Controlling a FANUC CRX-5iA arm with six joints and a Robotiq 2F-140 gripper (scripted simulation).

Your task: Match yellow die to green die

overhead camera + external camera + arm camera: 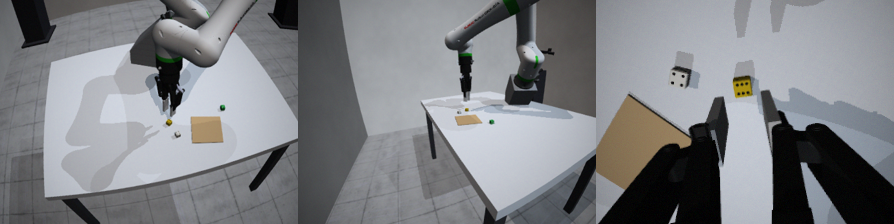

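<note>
My gripper is now 100 mm above the yellow die. Also, from my hand: white die (70 mm ahead, 30 mm to the left, 100 mm below); green die (60 mm behind, 260 mm to the left, 100 mm below); tan mat (50 mm ahead, 160 mm to the left, 110 mm below).
</note>
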